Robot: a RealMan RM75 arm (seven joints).
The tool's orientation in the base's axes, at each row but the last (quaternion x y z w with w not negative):
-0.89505, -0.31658, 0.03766, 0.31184
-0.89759, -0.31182, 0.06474, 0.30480
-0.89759, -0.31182, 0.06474, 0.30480
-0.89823, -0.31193, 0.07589, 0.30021
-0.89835, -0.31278, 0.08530, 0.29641
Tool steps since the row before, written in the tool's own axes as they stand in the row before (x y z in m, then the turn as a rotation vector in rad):
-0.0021, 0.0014, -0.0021, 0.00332, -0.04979, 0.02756
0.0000, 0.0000, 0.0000, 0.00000, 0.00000, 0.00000
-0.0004, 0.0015, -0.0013, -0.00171, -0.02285, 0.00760
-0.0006, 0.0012, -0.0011, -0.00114, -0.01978, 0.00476
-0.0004, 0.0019, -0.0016, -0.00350, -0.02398, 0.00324
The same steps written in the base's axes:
-0.0004, -0.0032, 0.0006, -0.03170, 0.04681, 0.00729
0.0000, 0.0000, 0.0000, 0.00000, 0.00000, 0.00000
0.0009, -0.0018, 0.0001, -0.01558, 0.01699, 0.00718
0.0005, -0.0017, 0.0002, -0.01263, 0.01402, 0.00770
0.0012, -0.0022, 0.0002, -0.01613, 0.01448, 0.01131

